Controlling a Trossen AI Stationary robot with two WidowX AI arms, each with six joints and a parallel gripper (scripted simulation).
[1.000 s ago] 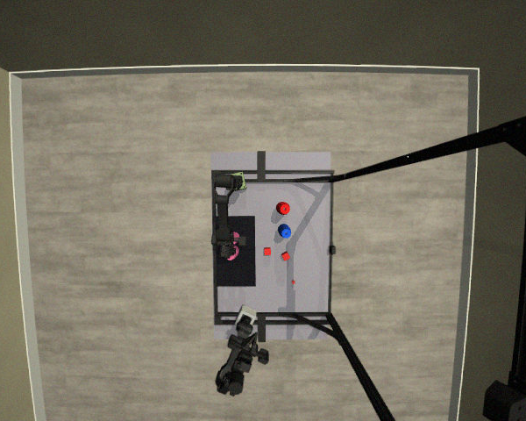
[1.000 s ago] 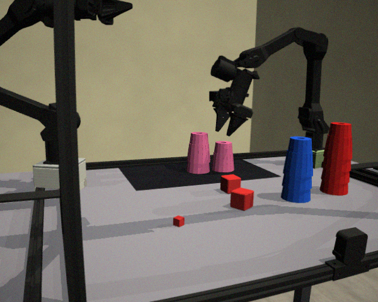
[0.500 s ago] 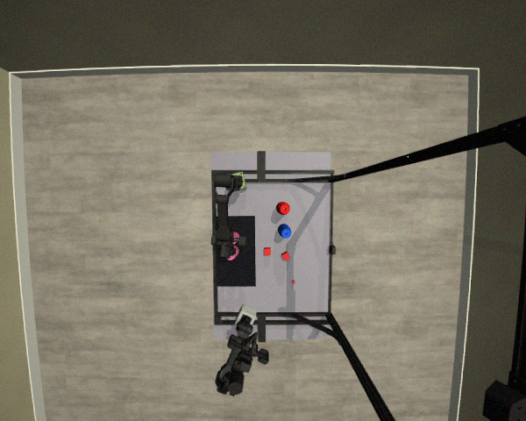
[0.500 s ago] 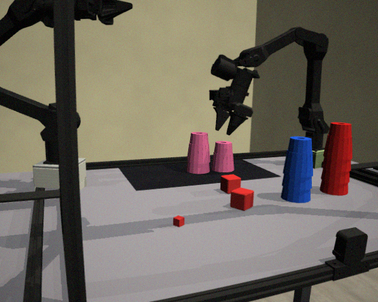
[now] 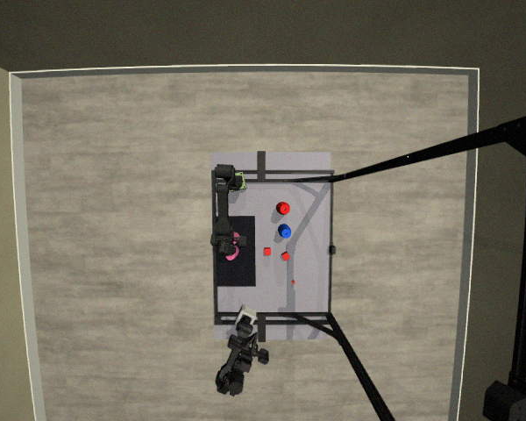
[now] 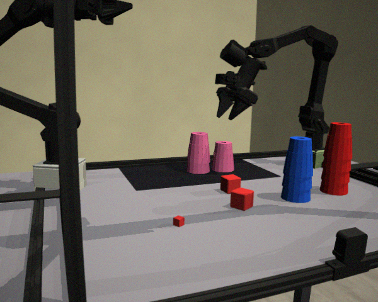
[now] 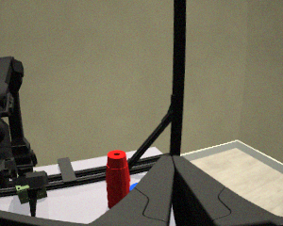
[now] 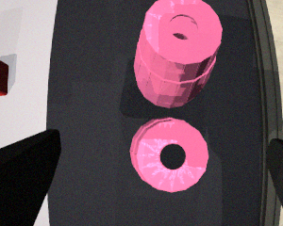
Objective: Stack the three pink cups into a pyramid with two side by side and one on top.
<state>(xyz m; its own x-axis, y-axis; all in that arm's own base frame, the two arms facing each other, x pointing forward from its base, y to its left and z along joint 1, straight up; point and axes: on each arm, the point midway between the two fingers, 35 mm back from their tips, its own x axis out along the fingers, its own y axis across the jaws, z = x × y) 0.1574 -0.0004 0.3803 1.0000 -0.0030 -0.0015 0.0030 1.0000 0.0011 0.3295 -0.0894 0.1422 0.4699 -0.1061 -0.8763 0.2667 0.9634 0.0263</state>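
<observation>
Now: the black mat 12 cm ahead of my left hand, 28 cm to the right of it and 46 cm below it. The rest, counted from my left hand: red cube 24 cm behind, 6 cm to the right, 45 cm below.
</observation>
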